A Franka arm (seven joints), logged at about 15 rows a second.
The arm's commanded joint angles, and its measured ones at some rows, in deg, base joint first. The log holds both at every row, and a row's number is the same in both.
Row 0, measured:
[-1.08, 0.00, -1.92, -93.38, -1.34, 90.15, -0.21]
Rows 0 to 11, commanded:
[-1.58, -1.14, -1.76, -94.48, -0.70, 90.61, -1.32]
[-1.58, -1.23, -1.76, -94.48, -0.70, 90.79, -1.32]
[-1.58, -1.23, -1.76, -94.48, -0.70, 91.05, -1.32]
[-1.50, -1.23, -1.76, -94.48, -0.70, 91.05, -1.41]
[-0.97, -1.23, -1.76, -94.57, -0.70, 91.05, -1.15]
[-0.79, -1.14, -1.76, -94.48, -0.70, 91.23, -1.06]
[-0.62, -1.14, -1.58, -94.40, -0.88, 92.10, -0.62]
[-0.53, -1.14, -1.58, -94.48, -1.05, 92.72, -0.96]
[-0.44, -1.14, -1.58, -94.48, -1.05, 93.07, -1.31]
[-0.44, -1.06, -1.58, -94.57, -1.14, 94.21, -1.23]
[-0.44, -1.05, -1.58, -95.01, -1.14, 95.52, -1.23]
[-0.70, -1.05, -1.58, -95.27, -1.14, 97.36, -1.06]
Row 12, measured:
[-0.61, -0.06, -1.52, -93.43, -1.35, 93.99, -0.49]
